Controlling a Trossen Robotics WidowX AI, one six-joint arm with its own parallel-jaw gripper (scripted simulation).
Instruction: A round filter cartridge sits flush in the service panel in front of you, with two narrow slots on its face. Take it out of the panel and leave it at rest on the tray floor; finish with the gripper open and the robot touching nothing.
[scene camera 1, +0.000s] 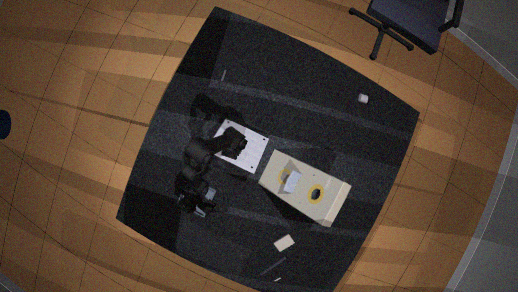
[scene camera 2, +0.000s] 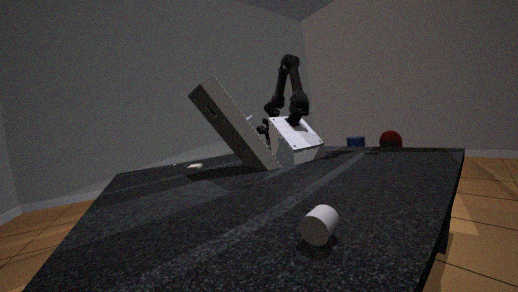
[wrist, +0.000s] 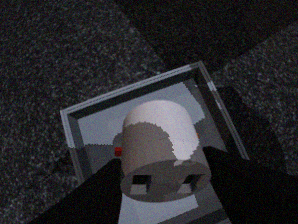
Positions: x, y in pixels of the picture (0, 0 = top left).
Scene:
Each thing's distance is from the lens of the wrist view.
my gripper (wrist: 162, 160): 10 cm
round filter cartridge (wrist: 162, 160): 7 cm
grey square tray (wrist: 93, 128): 19 cm
The marked spots on the grey square tray and the round filter cartridge are 13 cm apart.

